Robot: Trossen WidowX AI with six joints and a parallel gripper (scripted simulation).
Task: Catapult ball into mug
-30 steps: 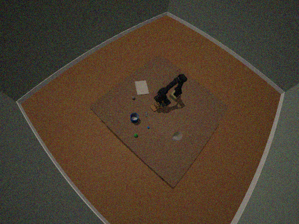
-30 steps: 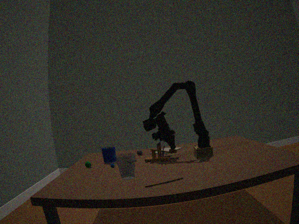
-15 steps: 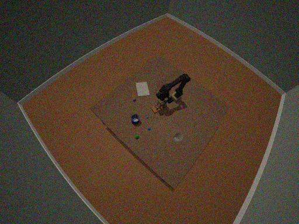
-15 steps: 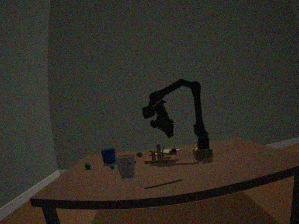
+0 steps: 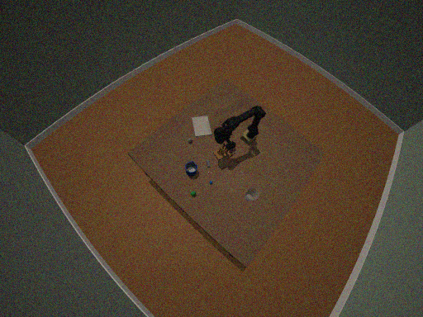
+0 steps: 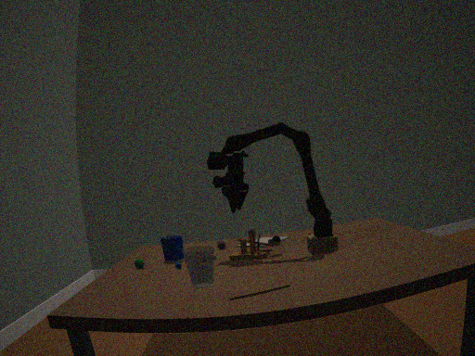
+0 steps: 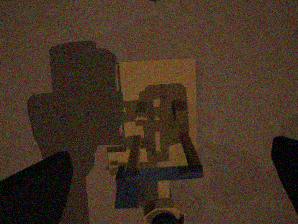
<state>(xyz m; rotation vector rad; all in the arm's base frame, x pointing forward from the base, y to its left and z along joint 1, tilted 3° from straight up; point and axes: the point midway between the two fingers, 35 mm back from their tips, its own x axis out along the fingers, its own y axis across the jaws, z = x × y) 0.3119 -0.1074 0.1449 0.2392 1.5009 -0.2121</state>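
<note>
My gripper tip is now 130 mm past the dark ball, 50 mm to the right of it and 120 mm above it. The rest, counted from my gripper tip: small blue ball 240 mm ahead, 110 mm to the left, 170 mm below; blue mug 270 mm ahead, 70 mm to the right, 150 mm below; wooden catapult 60 mm behind, 40 mm to the left, 130 mm below.
</note>
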